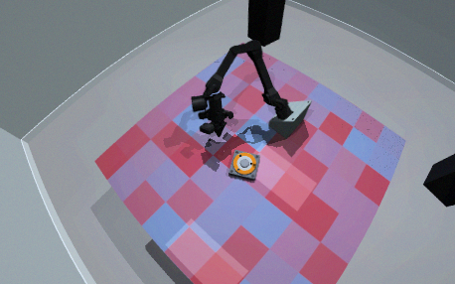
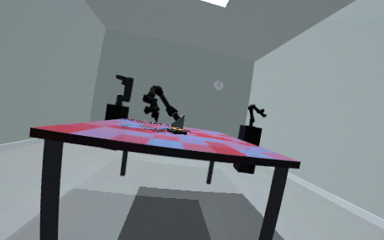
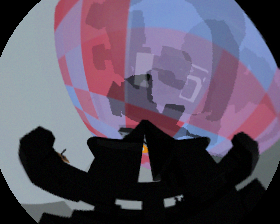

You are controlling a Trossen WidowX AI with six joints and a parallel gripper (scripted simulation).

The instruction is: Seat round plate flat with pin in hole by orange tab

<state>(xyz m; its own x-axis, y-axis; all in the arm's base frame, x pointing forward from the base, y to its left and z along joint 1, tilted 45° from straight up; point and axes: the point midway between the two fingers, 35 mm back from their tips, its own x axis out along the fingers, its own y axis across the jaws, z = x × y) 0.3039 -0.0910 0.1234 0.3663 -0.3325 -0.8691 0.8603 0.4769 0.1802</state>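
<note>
Now: gripper tip 18 cm to the right of the base, 4 cm above it and 1 cm past it.
</note>
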